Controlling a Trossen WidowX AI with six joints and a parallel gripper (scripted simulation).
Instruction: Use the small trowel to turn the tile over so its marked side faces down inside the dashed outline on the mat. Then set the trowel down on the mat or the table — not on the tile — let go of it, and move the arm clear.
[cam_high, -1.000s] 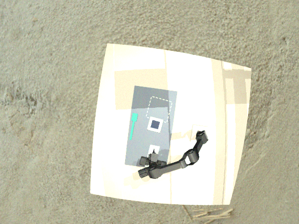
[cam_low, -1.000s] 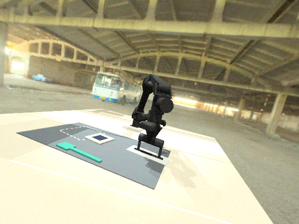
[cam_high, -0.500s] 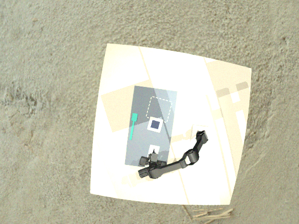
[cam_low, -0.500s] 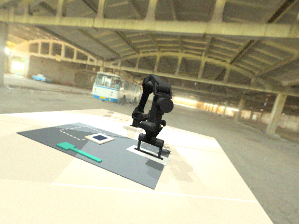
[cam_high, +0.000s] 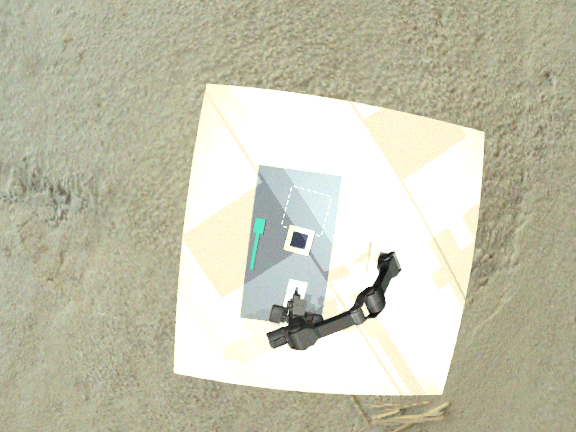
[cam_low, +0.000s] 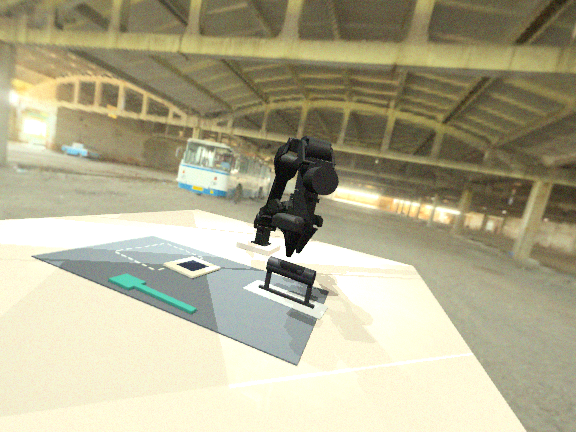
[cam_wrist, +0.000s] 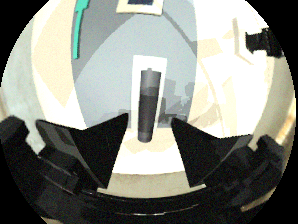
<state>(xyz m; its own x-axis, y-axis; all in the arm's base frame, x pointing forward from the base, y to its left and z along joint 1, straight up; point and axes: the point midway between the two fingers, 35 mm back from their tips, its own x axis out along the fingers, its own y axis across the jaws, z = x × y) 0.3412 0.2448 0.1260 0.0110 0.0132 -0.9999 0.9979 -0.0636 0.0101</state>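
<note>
Now: the grey mat 60 mm ahead of my gripper tip, 220 mm to the right of it and 130 mm below it. Also, from my gripper tip: cream tile 30 mm ahead, 260 mm to the right, 100 mm below; then green trowel 200 mm ahead, 240 mm to the right, 110 mm below.
</note>
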